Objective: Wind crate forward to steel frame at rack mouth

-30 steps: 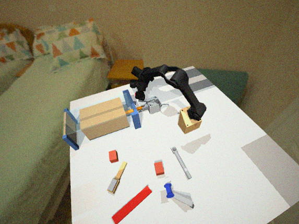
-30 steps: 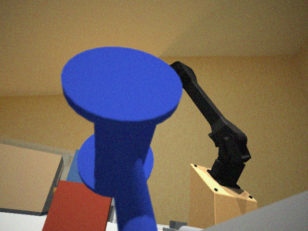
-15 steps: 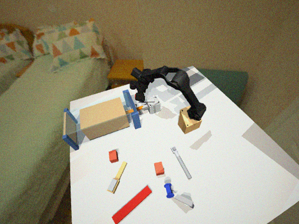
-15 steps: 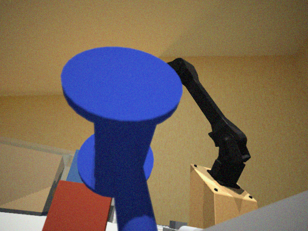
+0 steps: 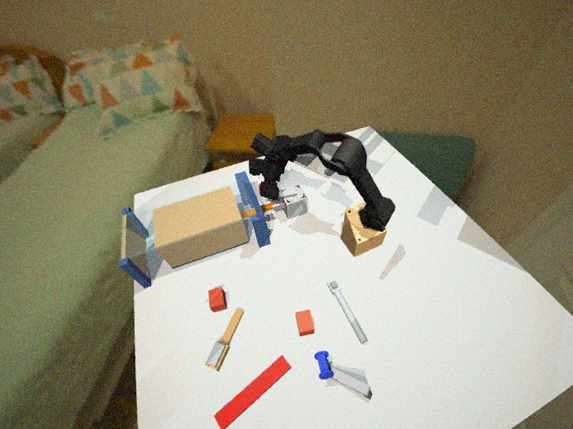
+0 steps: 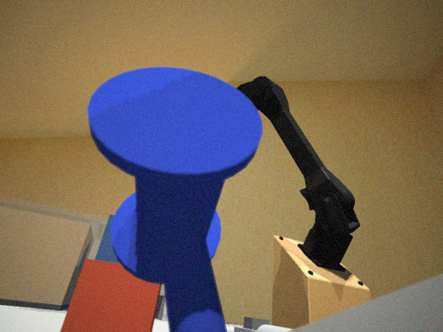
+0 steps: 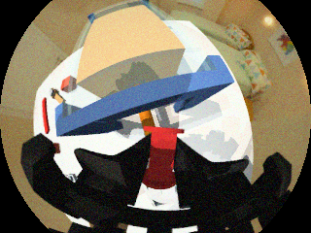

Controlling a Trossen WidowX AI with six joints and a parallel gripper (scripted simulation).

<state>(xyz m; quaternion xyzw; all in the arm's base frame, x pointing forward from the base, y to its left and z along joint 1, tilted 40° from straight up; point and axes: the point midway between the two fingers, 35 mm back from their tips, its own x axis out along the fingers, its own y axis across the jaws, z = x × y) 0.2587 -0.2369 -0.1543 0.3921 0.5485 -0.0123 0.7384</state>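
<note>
Now: gripper tip 50 mm past the grey crank arm, 30 mm above it and 10 mm to the right of it. Also, from my gripper tip: winch drum 110 mm behind, 100 mm below, 20 mm to the left; mouth frame 50 mm ahead, 30 mm below, 10 mm to the left; red grip 10 mm to the left, 10 mm behind.
</note>
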